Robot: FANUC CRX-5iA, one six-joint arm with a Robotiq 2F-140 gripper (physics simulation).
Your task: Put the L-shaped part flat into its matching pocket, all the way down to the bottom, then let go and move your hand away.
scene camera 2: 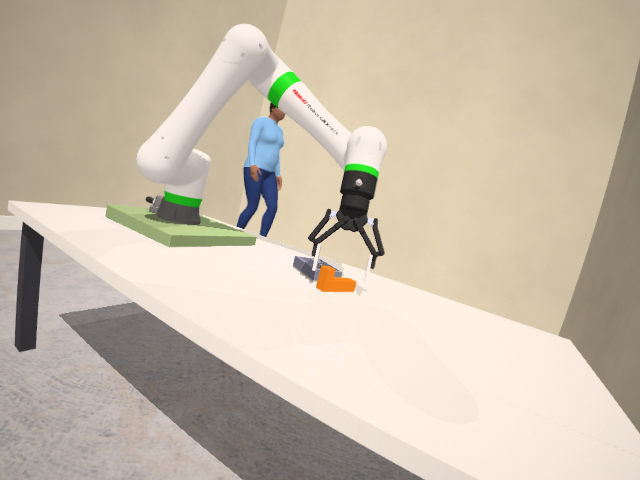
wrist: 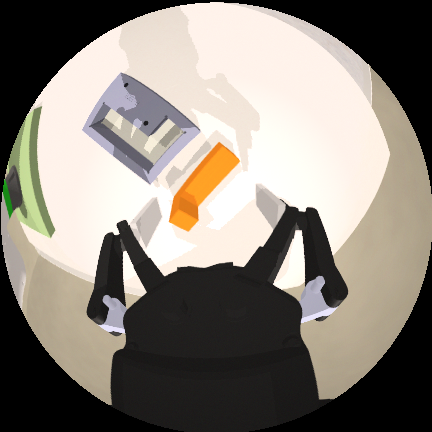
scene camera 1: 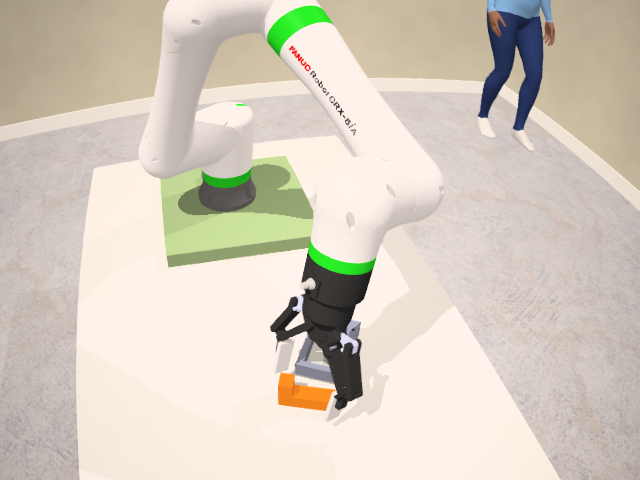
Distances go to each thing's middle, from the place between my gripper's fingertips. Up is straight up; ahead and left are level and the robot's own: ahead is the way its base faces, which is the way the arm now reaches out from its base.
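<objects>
The grey pocket block (scene camera 1: 311, 364) sits 8 cm to the left of my hand, 11 cm behind it and 2 cm below it. As for the orange L-shaped part (scene camera 1: 289, 394), my hand is 1 cm above it, 1 cm to the right of it and 1 cm past it.
</objects>
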